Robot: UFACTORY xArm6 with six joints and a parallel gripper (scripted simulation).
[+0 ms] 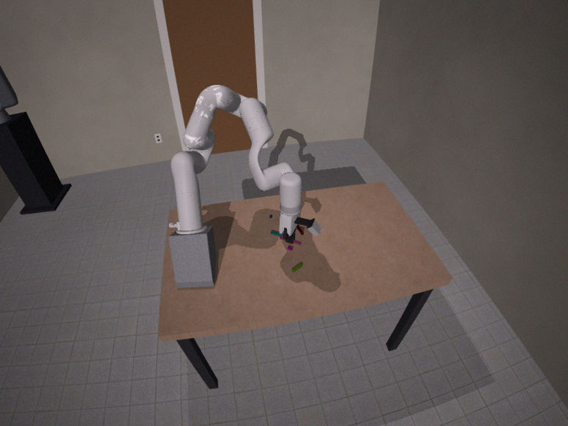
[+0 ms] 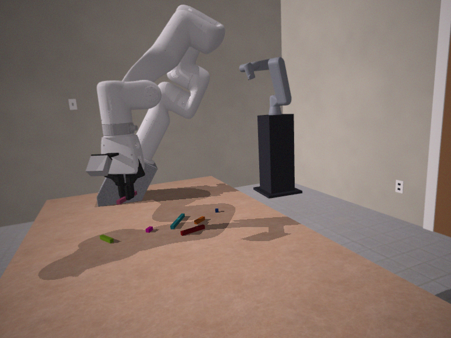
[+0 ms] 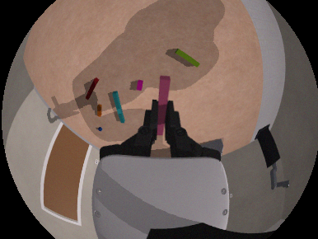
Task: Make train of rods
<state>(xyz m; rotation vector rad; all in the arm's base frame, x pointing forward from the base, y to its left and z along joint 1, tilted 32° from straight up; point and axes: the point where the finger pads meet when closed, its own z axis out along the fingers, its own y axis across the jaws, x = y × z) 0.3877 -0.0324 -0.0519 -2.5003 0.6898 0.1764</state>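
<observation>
Right now my hand is 260 mm to the right of the blue rod, 120 mm above it and 60 mm past it. Also, from my hand: lime rod 120 mm below, 60 mm to the right, 20 mm ahead; then pink rod 20 mm below; then magenta rod 120 mm below, 50 mm to the left, 10 mm ahead.
</observation>
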